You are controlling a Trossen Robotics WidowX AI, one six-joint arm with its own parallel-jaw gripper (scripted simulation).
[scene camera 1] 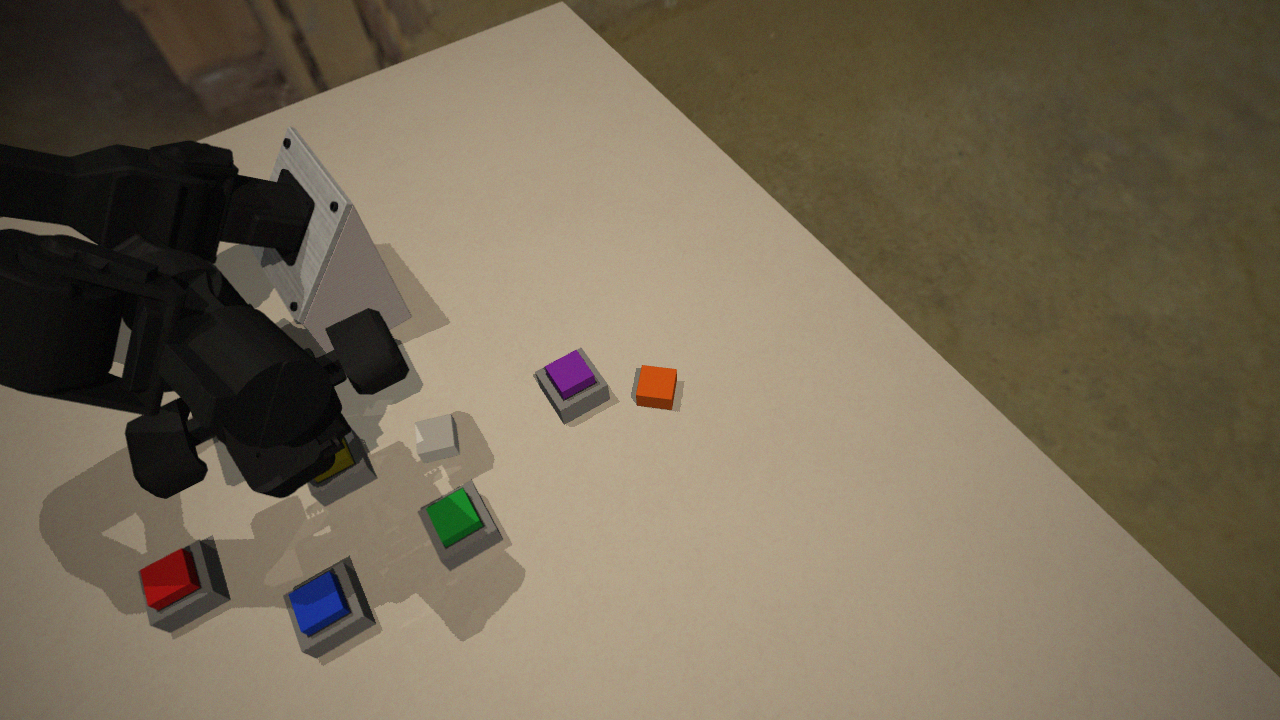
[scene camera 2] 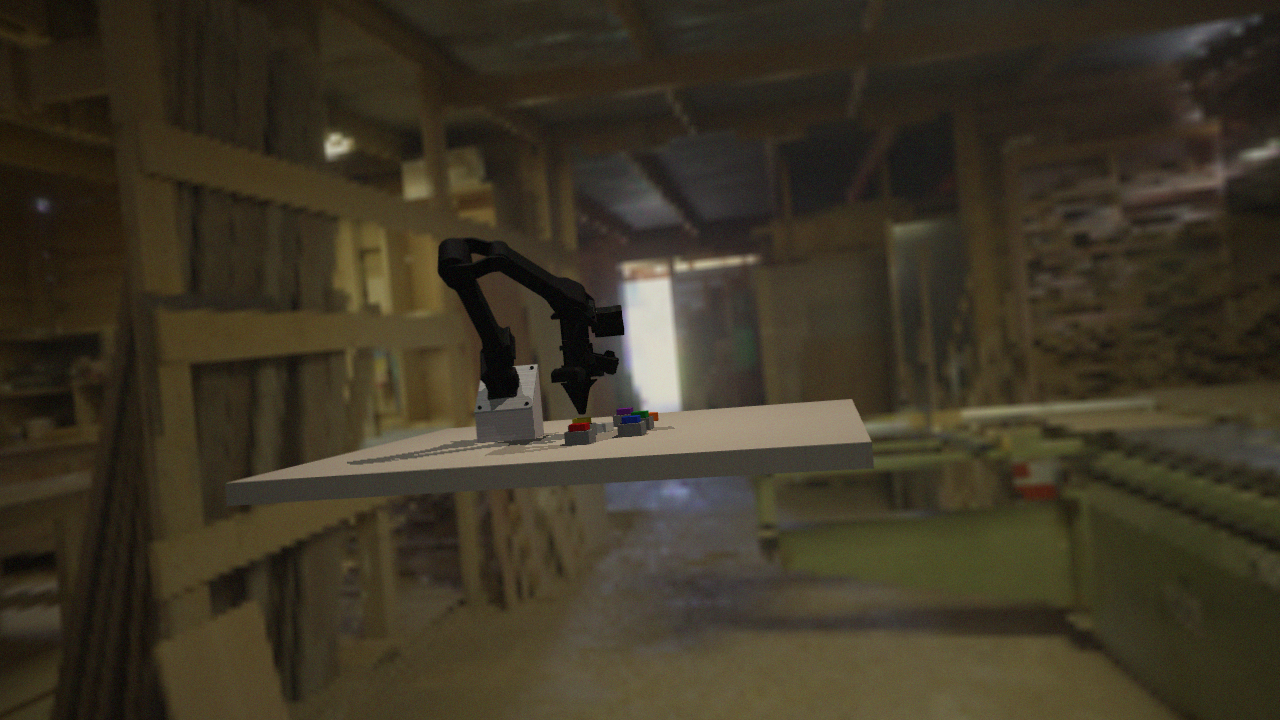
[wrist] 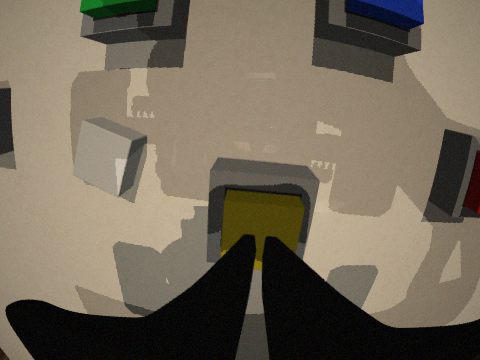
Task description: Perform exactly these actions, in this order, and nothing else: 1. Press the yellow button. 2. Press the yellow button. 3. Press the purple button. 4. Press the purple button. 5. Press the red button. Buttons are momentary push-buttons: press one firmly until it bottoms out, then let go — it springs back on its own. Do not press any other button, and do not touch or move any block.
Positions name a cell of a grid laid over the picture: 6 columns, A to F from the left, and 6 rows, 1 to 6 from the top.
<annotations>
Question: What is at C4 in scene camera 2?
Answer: My gripper.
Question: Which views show my gripper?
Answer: Scene camera 1, scene camera 2 and the wrist view: all of them.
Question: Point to a white block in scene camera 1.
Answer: C4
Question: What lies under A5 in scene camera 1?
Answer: A red button.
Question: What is my gripper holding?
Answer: Nothing.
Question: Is my gripper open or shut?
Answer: Shut.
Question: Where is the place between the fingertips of my gripper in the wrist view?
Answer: D5
</annotations>
